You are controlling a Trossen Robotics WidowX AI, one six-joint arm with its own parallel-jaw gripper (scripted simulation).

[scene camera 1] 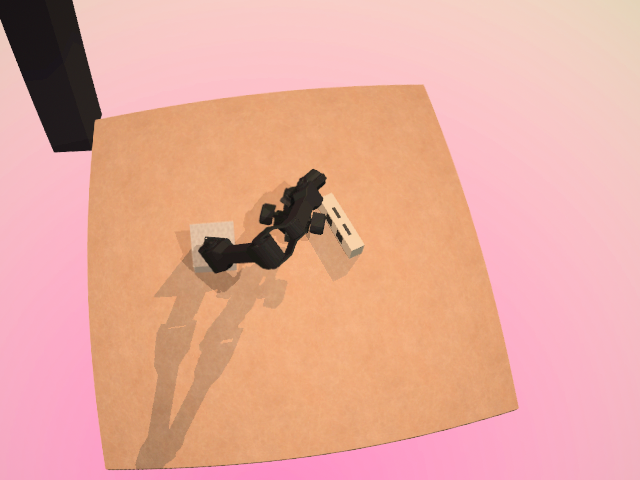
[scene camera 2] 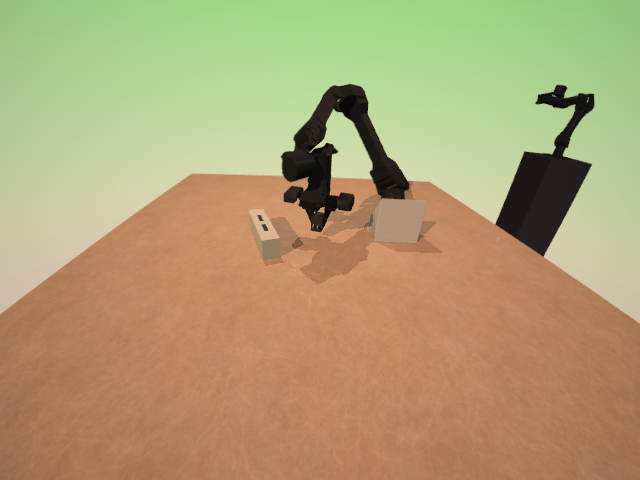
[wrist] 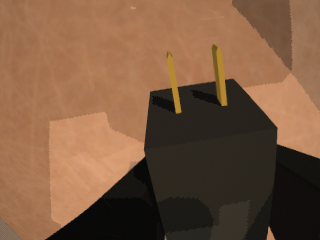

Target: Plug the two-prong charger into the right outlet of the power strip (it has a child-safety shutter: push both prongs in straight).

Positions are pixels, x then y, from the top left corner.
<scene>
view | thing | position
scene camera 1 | my gripper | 290, 234
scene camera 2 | my gripper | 318, 225
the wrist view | my gripper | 203, 156
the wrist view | two-prong charger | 211, 150
</scene>
